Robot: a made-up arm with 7 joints. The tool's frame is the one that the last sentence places.
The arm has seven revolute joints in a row. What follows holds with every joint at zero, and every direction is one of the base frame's. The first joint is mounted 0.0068 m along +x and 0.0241 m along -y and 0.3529 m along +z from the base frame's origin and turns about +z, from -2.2 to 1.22 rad. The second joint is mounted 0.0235 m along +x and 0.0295 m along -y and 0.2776 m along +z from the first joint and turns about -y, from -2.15 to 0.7 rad. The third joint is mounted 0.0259 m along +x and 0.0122 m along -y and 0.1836 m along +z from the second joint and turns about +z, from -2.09 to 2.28 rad. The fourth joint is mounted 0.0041 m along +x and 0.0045 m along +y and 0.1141 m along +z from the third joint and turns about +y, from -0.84 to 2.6 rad. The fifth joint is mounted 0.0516 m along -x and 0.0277 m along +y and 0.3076 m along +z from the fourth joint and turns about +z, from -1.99 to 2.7 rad. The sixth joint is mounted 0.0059 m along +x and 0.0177 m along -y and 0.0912 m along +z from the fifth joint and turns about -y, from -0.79 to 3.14 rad. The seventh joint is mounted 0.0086 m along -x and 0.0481 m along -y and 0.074 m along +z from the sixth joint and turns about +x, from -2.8 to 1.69 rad. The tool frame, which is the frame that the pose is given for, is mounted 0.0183 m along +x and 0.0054 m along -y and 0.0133 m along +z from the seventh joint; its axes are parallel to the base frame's.
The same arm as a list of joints. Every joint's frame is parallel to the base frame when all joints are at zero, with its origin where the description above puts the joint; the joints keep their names.
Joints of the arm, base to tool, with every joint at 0 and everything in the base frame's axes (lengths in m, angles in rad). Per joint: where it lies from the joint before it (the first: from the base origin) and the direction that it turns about. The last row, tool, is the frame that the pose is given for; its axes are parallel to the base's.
joint 1: axis +z xyz 0.0068 -0.0241 0.3529
joint 2: axis -y xyz 0.0235 -0.0295 0.2776
joint 3: axis +z xyz 0.0259 -0.0122 0.1836
joint 4: axis +y xyz 0.0041 0.0045 0.1141
joint 5: axis +z xyz -0.0516 0.0277 0.3076
joint 6: axis -y xyz 0.0059 -0.0177 0.0912
joint 7: axis +x xyz -0.0086 -0.0481 0.074
tool: xyz 0.0183 -0.0054 0.0133
Joint limits (rad, base to tool): -2.2..1.22 -2.15..0.7 -2.09..2.28 -0.84..2.6 -1.99..2.7 -0.79..3.14 -2.8..1.69

